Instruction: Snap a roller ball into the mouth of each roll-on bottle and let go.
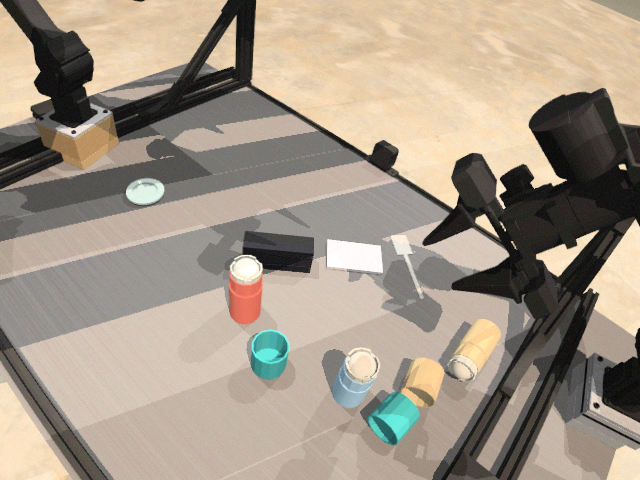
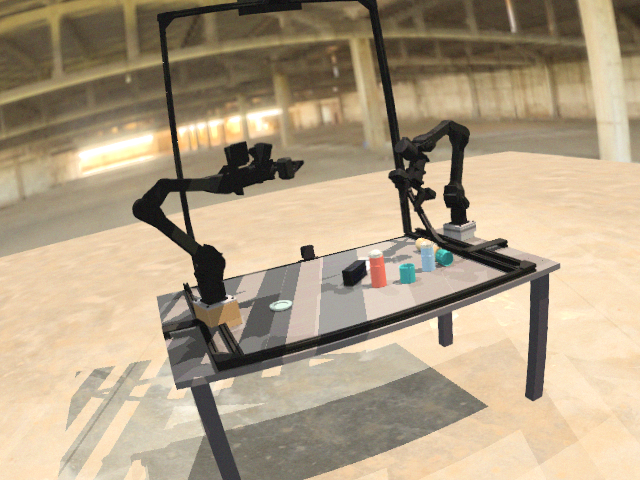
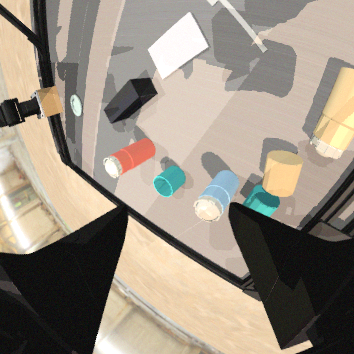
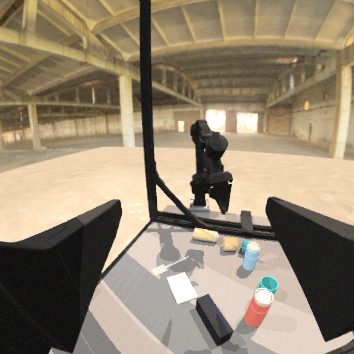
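Where they show: left gripper, fingertip midpoint: [image 1: 438, 265] [image 2: 408, 207] [image 3: 178, 210] [image 4: 224, 212]; right gripper, fingertip midpoint: [image 2: 294, 162] [image 4: 194, 205]; left arm's base, link origin: [image 1: 623, 394] [image 2: 459, 222] [image 4: 199, 202]; right arm's base, link origin: [image 1: 74, 115] [image 2: 214, 299] [image 3: 36, 105].
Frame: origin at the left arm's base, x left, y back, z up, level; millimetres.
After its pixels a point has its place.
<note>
The red bottle [image 1: 245, 304] {x 160, y -528, z -6 mm} [image 2: 378, 274] {x 160, y -554, z -15 mm} [image 3: 137, 153] {x 131, y -520, z -8 mm} [image 4: 256, 316] {x 133, y -562, z -6 mm} stands upright, a pale ball [image 1: 246, 268] {x 147, y -536, z 54 mm} [image 3: 113, 167] {x 137, y -527, z 49 mm} seated in its mouth. The light blue bottle [image 1: 350, 388] {x 192, y -351, z -1 mm} [image 2: 427, 261] {x 185, y -369, z -23 mm} [image 3: 221, 187] {x 150, y -345, z -6 mm} [image 4: 249, 262] {x 163, y -373, z -23 mm} also stands, with a beige ball [image 1: 362, 364] {x 177, y -352, z 40 mm} [image 3: 208, 209] {x 161, y -346, z 36 mm} in its mouth. The yellow bottle [image 1: 479, 341] {x 23, y -218, z -12 mm} [image 3: 341, 107] {x 16, y -225, z -15 mm} [image 4: 202, 235] {x 13, y -234, z -24 mm} lies on its side, a pale ball [image 1: 461, 369] {x 73, y -227, z -24 mm} in its mouth. My left gripper [image 1: 439, 264] {x 70, y -326, z 135 mm} [image 3: 178, 210] {x 70, y -326, z 135 mm} is open and empty, above the table near the white spatula. My right gripper [image 2: 298, 166] {x -19, y -679, z 345 mm} is open and empty, high above the table.
A teal cap [image 1: 269, 361] {x 191, y -466, z -56 mm} stands mouth up; another teal cap [image 1: 395, 417] {x 192, y -286, z -11 mm} and a yellow cap [image 1: 423, 382] {x 129, y -271, z -11 mm} lie beside the blue bottle. A black block [image 1: 278, 252] {x 49, y -543, z -13 mm}, a white slab [image 1: 354, 256] {x -49, y -448, z -52 mm}, a white spatula [image 1: 411, 271] {x -81, y -351, z -56 mm} and a pale dish [image 1: 145, 191] {x 39, y -834, z -53 mm} are on the table.
</note>
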